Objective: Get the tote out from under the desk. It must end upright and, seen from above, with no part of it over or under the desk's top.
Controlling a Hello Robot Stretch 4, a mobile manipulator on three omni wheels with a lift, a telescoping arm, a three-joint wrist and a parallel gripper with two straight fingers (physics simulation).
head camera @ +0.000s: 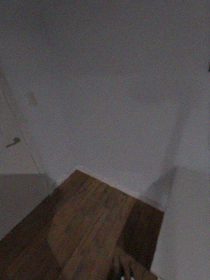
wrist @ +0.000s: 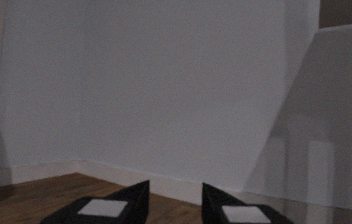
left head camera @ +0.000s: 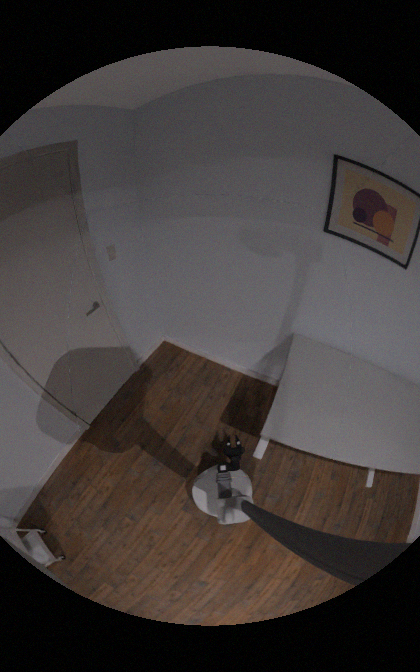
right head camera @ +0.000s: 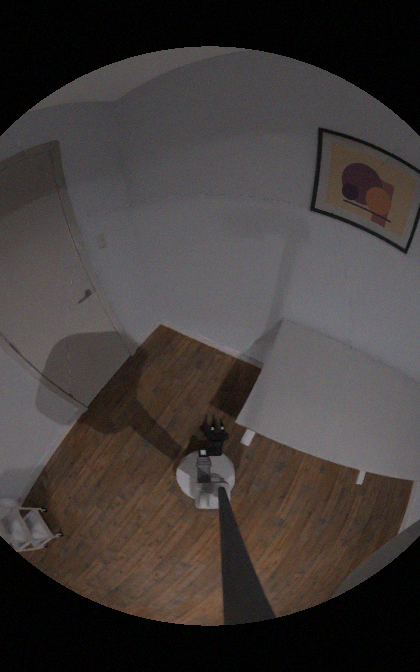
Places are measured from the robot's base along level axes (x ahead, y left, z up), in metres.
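Pixels of known places: gripper, between the fingertips: [head camera: 126, 265] [wrist: 175, 197].
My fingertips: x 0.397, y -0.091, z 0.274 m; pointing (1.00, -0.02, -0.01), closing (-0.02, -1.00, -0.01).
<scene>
Behind a point stands the place of what it marks.
The desk's pale top [head camera: 187, 230] @(x 0.440, y -0.412, z 0.692 m) [left head camera: 350, 410] [right head camera: 340, 400] is on the right in the head views, along the wall. A small part of the desk [wrist: 336, 14] @(x 0.826, y -0.561, z 0.667 m) shows at the upper right of the wrist view. Its near left foot [left head camera: 260, 448] [right head camera: 247, 437] and the other foot [left head camera: 370, 477] [right head camera: 360, 477] stick out from under the front edge. The tote does not show in any view; the desk top hides the floor beneath it. My gripper [head camera: 127, 274] [left head camera: 233, 440] [right head camera: 217, 425] [wrist: 175, 197] @(x 0.397, y -0.091, z 0.274 m) is open and empty, left of the desk's near left corner, pointing toward the wall.
My round base [left head camera: 205, 492] [right head camera: 187, 475] stands in front of and left of the desk. A closed door [head camera: 12, 160] @(x 1.018, y 0.913, z 0.725 m) [left head camera: 30, 280] [right head camera: 30, 270] is at the left. A white cart [left head camera: 30, 530] [right head camera: 32, 509] stands at the lower left. A framed picture [left head camera: 370, 205] [right head camera: 362, 180] hangs above the desk.
</scene>
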